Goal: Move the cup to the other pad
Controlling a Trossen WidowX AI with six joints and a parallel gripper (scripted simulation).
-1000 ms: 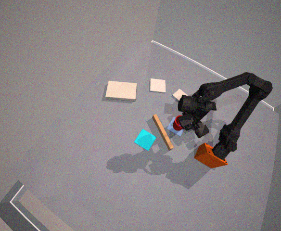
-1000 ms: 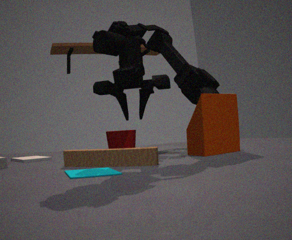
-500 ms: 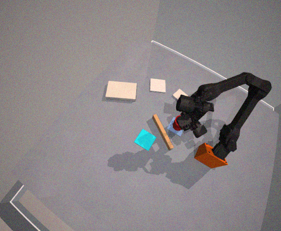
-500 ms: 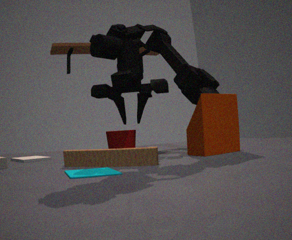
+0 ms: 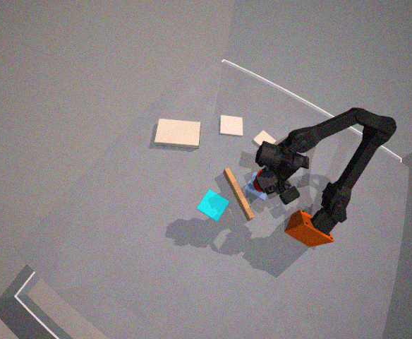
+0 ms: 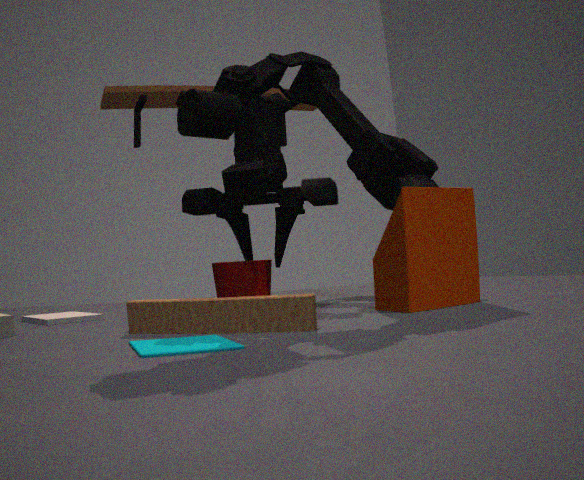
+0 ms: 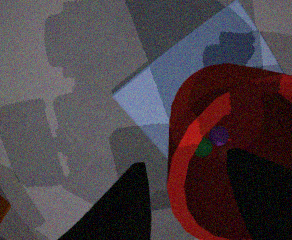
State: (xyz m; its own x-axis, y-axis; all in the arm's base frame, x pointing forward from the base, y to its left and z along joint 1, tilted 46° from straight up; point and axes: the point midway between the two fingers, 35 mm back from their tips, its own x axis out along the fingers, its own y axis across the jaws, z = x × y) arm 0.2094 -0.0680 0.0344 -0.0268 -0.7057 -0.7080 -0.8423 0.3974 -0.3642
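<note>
Right now my gripper tip is 30 mm above the red cup, 20 mm to the left of it and 20 mm short of it. Round my gripper tip: low wooden bar: 80 mm ahead, 70 mm to the left, 60 mm below; pale blue pad: 70 mm below, 20 mm to the right, 20 mm ahead.
</note>
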